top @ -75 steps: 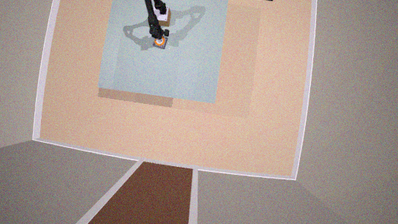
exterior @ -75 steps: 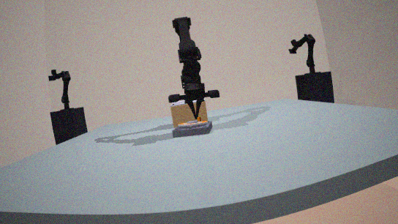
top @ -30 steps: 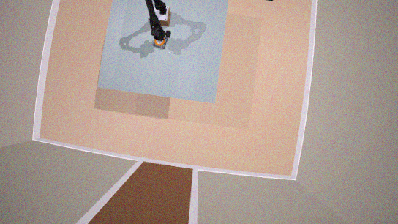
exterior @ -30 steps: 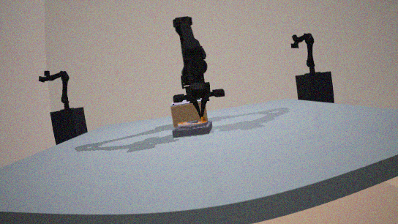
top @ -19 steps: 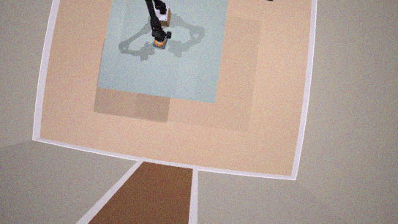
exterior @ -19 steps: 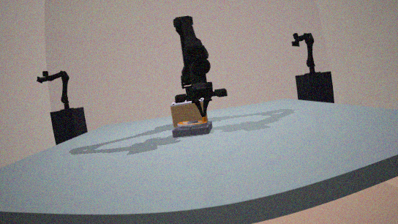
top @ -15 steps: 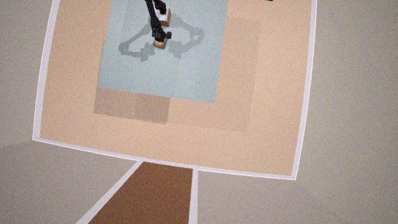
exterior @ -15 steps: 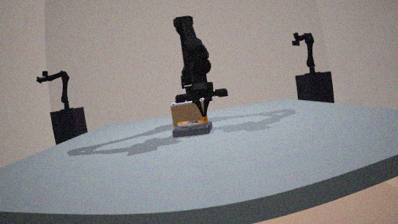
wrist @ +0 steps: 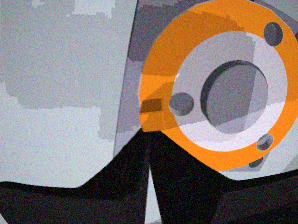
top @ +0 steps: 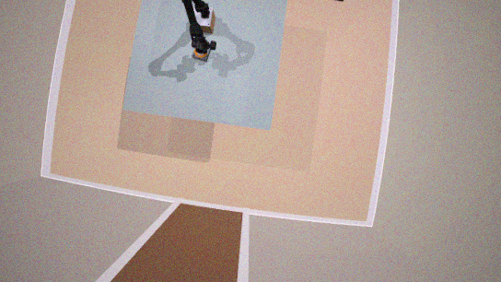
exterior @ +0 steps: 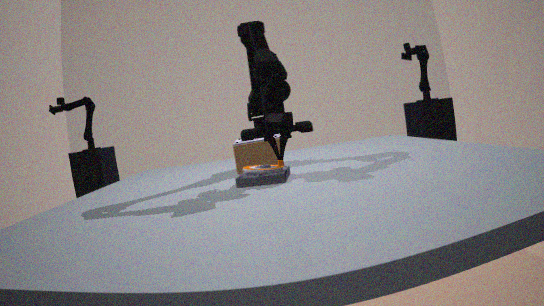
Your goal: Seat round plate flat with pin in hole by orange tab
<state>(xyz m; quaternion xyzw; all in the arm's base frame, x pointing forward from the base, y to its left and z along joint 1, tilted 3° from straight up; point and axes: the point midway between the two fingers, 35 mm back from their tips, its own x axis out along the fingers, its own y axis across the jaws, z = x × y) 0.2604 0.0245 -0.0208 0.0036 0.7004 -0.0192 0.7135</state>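
Now: gripper tip 20 mm short of the grey square base, 50 mm to the left of it and 10 mm above it.
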